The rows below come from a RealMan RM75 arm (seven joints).
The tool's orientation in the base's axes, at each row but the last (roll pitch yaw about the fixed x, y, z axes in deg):
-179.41, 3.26, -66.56
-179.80, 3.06, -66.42
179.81, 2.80, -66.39
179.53, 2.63, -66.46
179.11, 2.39, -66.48
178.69, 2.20, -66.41
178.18, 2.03, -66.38
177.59, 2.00, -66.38
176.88, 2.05, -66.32
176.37, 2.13, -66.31
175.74, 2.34, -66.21
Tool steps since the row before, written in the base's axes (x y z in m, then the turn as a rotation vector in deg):
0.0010, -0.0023, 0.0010, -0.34, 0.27, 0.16
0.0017, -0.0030, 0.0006, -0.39, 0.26, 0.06
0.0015, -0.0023, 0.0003, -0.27, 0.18, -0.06
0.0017, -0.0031, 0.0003, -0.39, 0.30, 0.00
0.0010, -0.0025, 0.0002, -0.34, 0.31, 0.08
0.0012, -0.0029, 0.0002, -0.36, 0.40, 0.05
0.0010, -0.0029, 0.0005, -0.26, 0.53, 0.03
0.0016, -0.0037, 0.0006, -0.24, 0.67, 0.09
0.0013, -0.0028, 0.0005, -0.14, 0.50, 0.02
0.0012, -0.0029, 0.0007, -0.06, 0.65, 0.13
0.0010, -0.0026, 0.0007, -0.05, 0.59, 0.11
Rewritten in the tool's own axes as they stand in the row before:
0.0024, 0.0000, -0.0011, -0.39, 0.20, -0.14
0.0034, -0.0004, -0.0008, -0.40, 0.25, -0.04
0.0027, -0.0005, -0.0004, -0.27, 0.18, 0.07
0.0035, -0.0003, -0.0005, -0.43, 0.24, 0.02
0.0027, 0.0001, -0.0003, -0.42, 0.19, -0.06
0.0031, 0.0001, -0.0003, -0.51, 0.17, -0.03
0.0030, 0.0003, -0.0006, -0.59, 0.03, -0.01
0.0040, 0.0000, -0.0007, -0.71, -0.05, -0.07
0.0031, 0.0000, -0.0006, -0.51, -0.07, -0.01
0.0031, 0.0001, -0.0008, -0.62, -0.20, -0.12
0.0028, 0.0002, -0.0008, -0.56, -0.19, -0.10

